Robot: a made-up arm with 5 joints. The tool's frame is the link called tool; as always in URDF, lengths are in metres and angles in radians. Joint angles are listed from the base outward.
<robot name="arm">
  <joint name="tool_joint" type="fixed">
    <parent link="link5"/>
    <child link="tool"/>
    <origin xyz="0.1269 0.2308 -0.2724" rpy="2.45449 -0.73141 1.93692"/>
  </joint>
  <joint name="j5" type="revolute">
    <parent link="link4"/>
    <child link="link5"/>
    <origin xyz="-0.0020 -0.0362 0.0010" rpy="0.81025 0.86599 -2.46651"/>
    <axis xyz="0 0 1"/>
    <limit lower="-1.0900" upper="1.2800"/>
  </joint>
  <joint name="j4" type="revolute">
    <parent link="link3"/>
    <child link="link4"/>
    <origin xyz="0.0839 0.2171 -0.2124" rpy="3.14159 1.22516 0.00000"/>
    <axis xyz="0 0 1"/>
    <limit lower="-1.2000" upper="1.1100"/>
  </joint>
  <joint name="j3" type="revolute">
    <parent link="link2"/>
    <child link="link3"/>
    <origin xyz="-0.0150 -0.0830 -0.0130" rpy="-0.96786 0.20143 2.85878"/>
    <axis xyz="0 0 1"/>
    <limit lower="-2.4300" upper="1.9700"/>
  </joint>
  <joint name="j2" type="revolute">
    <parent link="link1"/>
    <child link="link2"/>
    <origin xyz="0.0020 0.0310 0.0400" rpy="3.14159 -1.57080 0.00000"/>
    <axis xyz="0 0 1"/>
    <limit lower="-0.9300" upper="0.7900"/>
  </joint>
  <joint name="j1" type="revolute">
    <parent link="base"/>
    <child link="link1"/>
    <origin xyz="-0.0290 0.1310 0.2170" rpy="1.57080 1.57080 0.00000"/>
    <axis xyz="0 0 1"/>
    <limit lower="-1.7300" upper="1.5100"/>
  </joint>
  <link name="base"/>
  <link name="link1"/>
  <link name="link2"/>
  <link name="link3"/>
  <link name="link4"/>
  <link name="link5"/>
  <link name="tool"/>
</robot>
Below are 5 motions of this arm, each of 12 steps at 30 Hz.
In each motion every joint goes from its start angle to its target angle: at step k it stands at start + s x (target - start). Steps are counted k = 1, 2, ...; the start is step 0. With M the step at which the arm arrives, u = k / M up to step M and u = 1 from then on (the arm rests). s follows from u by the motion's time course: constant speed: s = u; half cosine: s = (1 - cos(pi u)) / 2; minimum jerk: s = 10 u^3 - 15 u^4 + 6 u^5.
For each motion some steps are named. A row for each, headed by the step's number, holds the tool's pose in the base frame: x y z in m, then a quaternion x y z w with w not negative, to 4 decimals.
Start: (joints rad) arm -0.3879 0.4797 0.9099 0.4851 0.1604
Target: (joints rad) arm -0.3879 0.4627 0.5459 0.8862 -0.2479
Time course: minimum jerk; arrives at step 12
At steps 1, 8, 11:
1: 0.1318 -0.2198 0.8431 0.0494 0.2263 -0.8767 0.4216
8: 0.2040 0.0283 0.8718 -0.1245 0.0622 -0.7938 0.5920
11: 0.2074 0.0964 0.8630 -0.1707 0.0160 -0.7634 0.6228

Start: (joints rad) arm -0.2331 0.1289 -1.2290 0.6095 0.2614
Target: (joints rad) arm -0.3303 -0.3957 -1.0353 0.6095 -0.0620
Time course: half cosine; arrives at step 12
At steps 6, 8, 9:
6: -0.4145 0.3228 0.6685 -0.1595 -0.3947 -0.0304 0.9044
8: -0.4181 0.2741 0.6883 -0.1478 -0.3933 0.0154 0.9073
9: -0.4179 0.2534 0.6961 -0.1425 -0.3929 0.0343 0.9078

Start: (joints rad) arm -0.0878 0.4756 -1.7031 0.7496 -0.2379
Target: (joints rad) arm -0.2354 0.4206 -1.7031 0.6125 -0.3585
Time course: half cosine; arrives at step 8
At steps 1, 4, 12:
1: -0.4582 0.5068 0.2732 -0.4937 -0.5507 0.0393 0.6719
4: -0.4502 0.5157 0.2868 -0.5277 -0.5179 0.0599 0.6706
12: -0.4413 0.5232 0.3002 -0.5624 -0.4820 0.0856 0.6664

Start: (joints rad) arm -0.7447 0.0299 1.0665 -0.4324 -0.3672
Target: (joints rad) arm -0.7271 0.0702 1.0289 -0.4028 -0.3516
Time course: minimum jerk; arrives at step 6
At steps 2, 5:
2: 0.5505 -0.3038 0.2541 -0.0749 0.8149 -0.3050 0.4871
5: 0.5501 -0.3053 0.2844 -0.0823 0.7992 -0.3286 0.4964

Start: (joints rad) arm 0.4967 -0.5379 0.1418 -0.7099 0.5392
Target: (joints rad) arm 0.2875 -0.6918 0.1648 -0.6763 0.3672
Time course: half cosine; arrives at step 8
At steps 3, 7, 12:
3: 0.0231 0.2165 0.9117 -0.1912 0.1569 -0.3944 0.8850
7: 0.1048 0.2649 0.8884 -0.2654 0.1981 -0.2994 0.8948
12: 0.1091 0.2677 0.8867 -0.2693 0.2004 -0.2936 0.8950

